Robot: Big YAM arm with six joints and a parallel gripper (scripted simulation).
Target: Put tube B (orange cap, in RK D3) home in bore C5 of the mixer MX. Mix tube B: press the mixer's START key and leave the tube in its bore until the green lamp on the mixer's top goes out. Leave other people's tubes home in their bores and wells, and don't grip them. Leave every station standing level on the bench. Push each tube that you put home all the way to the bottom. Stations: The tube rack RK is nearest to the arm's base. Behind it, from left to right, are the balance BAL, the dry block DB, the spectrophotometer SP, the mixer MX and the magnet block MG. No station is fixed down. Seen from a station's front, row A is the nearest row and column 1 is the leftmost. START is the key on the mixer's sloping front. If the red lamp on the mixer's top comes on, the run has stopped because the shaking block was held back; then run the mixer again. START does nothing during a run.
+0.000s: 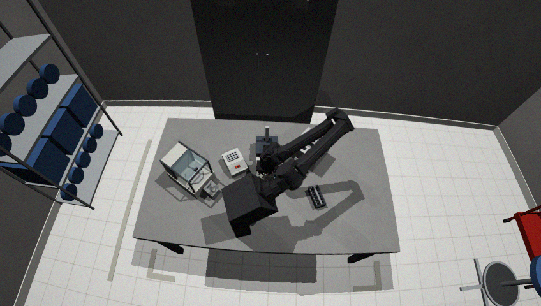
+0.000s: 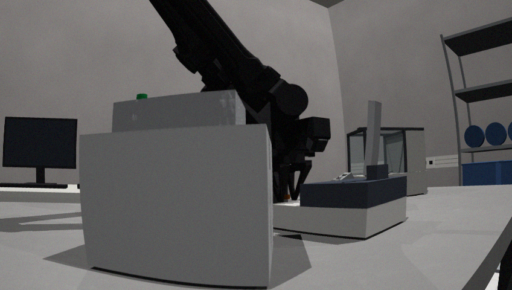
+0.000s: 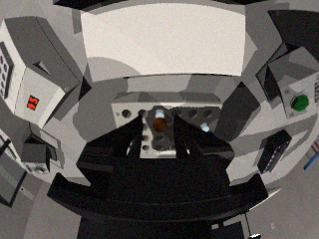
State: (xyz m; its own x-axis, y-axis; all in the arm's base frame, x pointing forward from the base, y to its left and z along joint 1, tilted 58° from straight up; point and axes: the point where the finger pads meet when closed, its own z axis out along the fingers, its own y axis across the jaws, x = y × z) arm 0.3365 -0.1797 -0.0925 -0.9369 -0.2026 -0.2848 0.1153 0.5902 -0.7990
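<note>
Now: the tube rack RK 30 mm below my hand, 30 mm behind it and 10 mm to the right of it. From my hand the other things lie so: yellow-capped tube: 260 mm to the right, 160 mm ahead, 110 mm above; then dry block: 180 mm to the left, 90 mm ahead, 20 mm below; then green start key: 180 mm to the right, 30 mm ahead, 20 mm above.
</note>
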